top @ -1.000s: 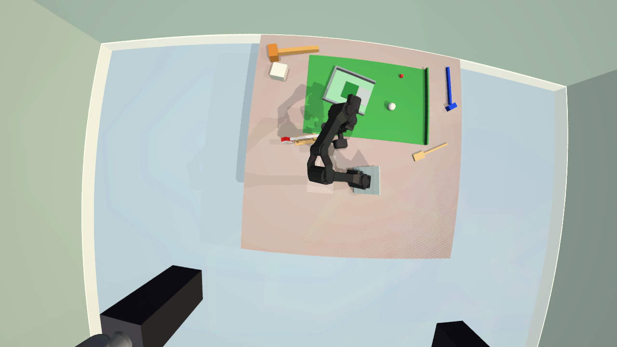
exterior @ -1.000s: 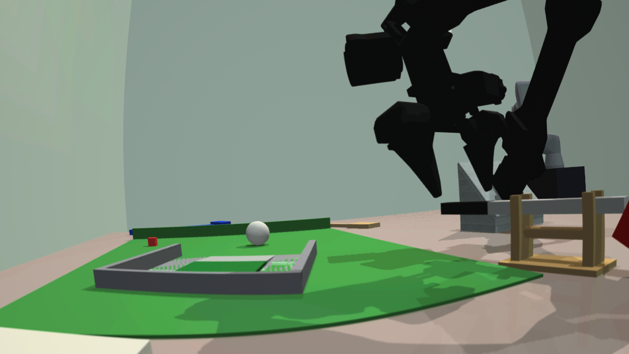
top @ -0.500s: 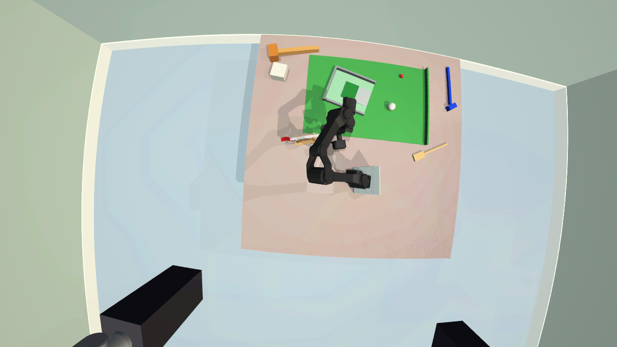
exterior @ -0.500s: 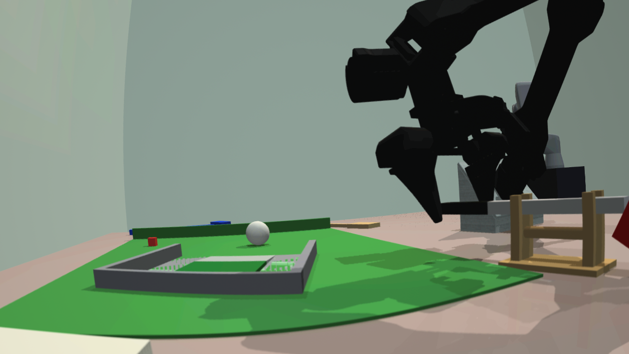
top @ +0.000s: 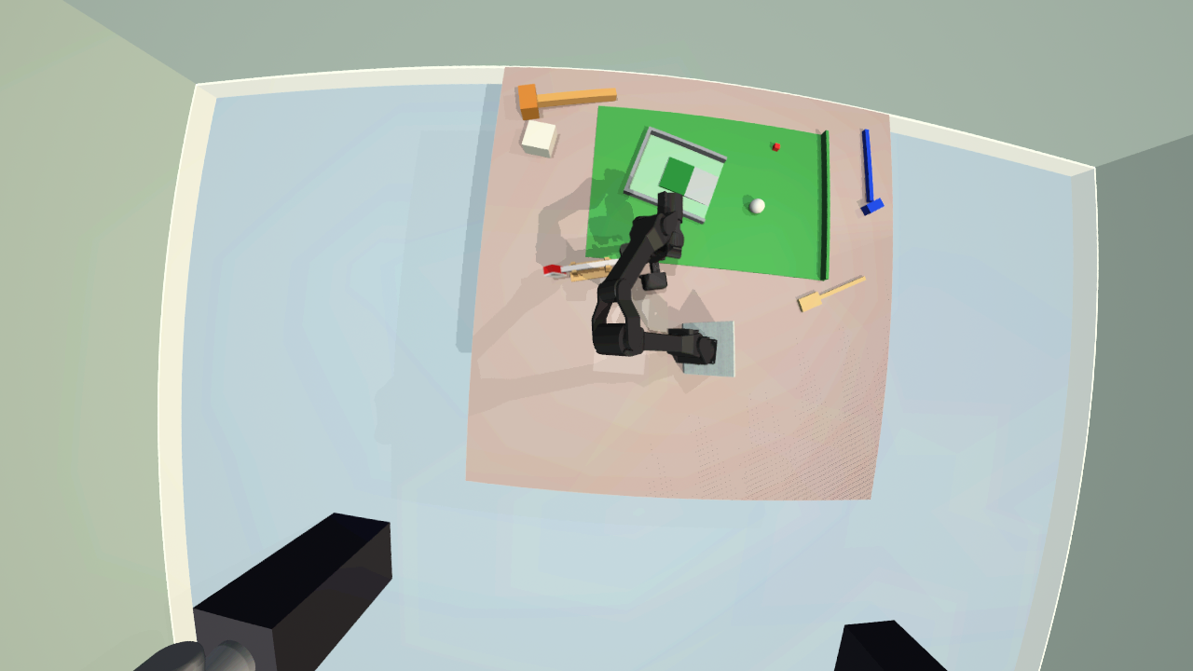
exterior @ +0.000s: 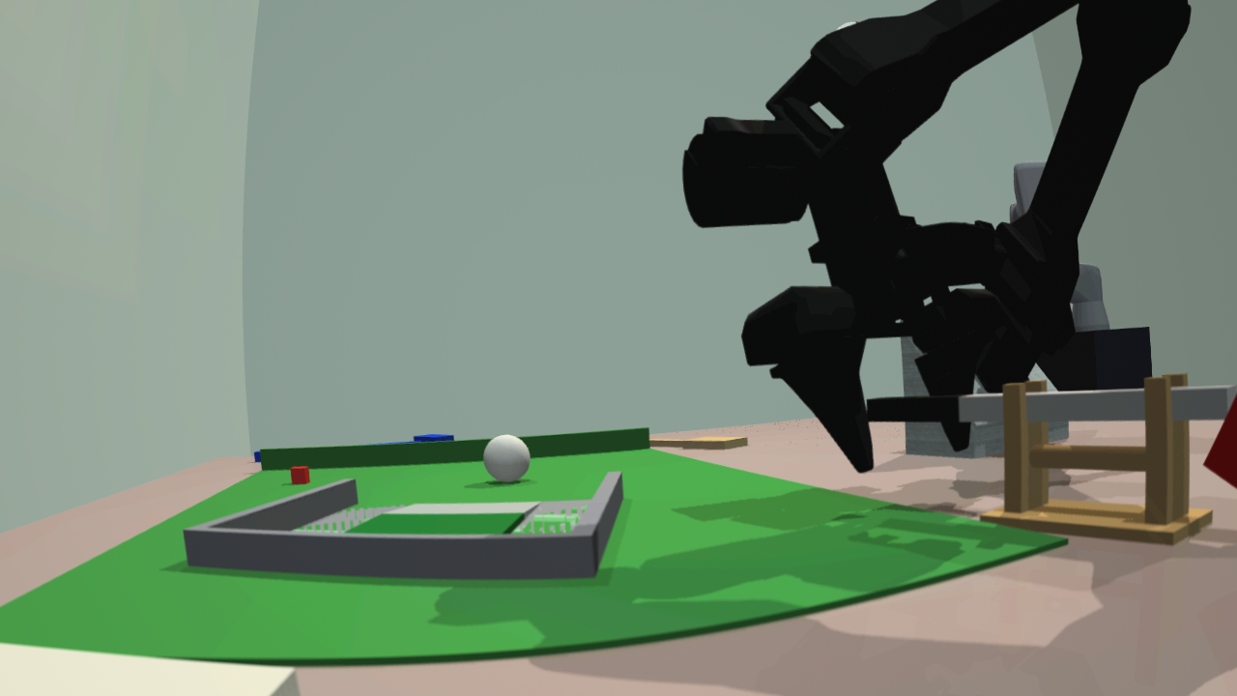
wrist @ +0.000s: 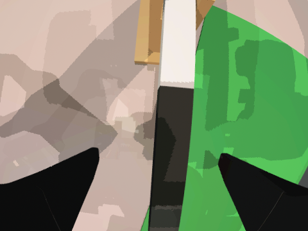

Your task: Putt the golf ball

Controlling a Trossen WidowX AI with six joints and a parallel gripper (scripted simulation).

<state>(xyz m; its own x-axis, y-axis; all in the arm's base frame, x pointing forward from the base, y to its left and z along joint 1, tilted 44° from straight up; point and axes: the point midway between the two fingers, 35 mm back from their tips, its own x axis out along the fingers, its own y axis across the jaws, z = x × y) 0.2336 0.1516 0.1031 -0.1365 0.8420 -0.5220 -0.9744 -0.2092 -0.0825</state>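
Right now my gripper tip is 3 cm past the red putter, 11 cm to the right of it and 3 cm below it. Round my gripper tip: wooden putter stand: 3 cm behind, 13 cm to the left; then green mat: 25 cm ahead, 22 cm to the right, 3 cm below; then white golf ball: 20 cm ahead, 35 cm to the right.
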